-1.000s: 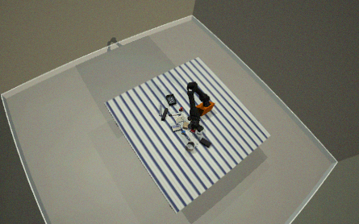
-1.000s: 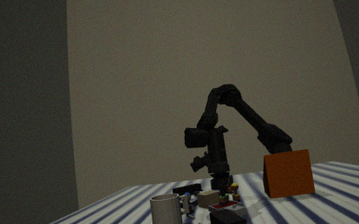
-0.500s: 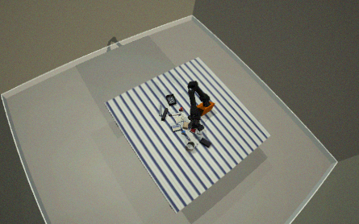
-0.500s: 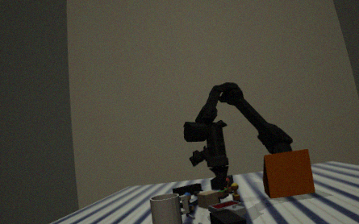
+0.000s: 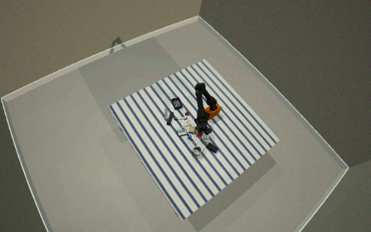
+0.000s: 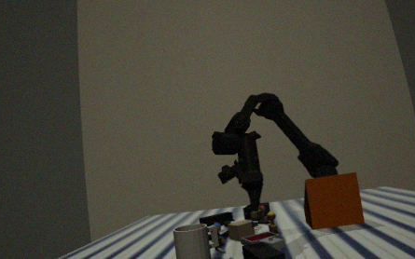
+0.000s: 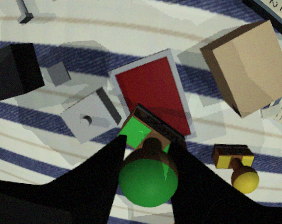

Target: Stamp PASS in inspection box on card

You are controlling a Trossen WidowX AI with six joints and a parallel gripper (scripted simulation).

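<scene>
Now: the white card 170 mm to the right of my gripper tip, 90 mm below it and 30 mm ahead of it. Round my gripper tip: tan block 80 mm to the right, 70 mm below, 40 mm ahead; red ink pad 80 mm below; stamp with green knob 10 mm below.
</scene>
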